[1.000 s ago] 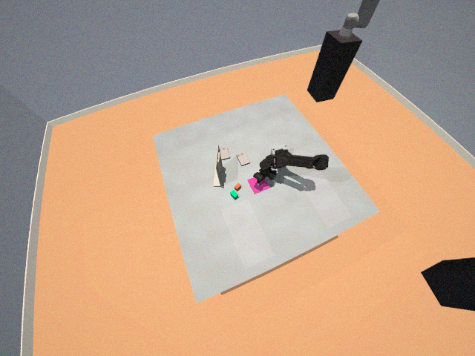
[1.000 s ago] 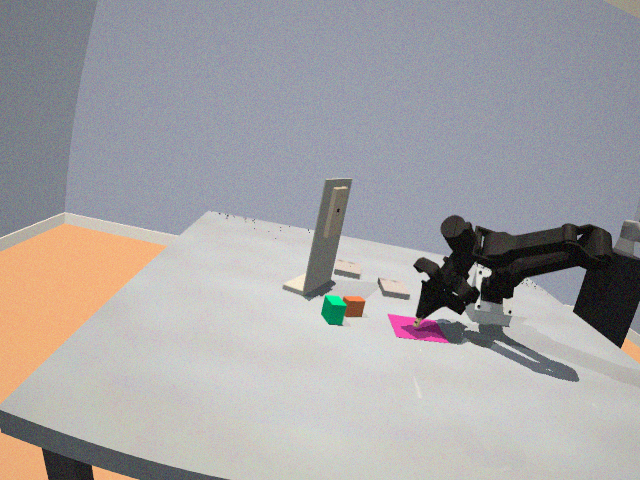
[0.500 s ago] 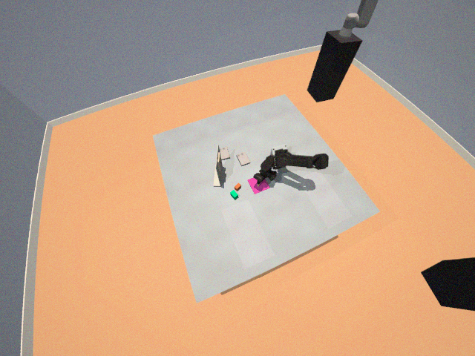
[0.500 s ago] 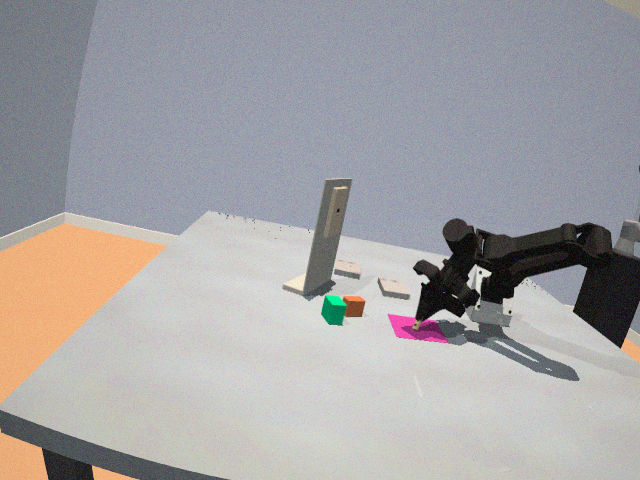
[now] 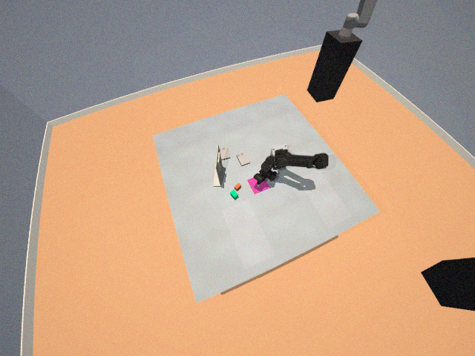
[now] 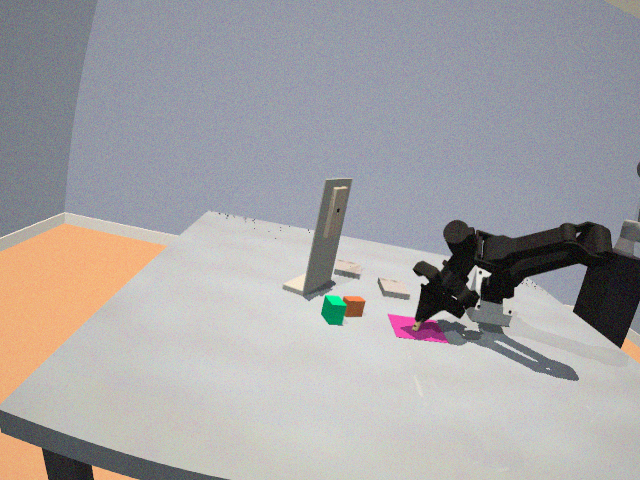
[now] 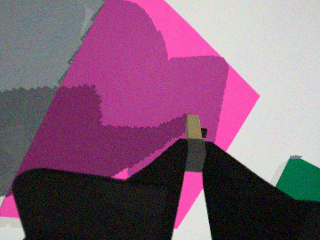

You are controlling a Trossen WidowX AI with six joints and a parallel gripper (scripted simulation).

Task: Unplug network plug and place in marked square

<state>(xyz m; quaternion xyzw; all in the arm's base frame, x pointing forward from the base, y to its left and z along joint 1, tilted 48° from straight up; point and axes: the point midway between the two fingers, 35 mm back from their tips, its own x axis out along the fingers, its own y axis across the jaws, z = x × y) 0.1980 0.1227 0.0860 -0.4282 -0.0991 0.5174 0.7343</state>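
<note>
Right now the network plug is right at my gripper tip. The rest, counted from my gripper tip: brown cube: 140 mm ahead, 20 mm to the right; marked square: 20 mm below, 10 mm to the right, 10 mm behind; green cube: 180 mm ahead, 30 mm to the left.
</note>
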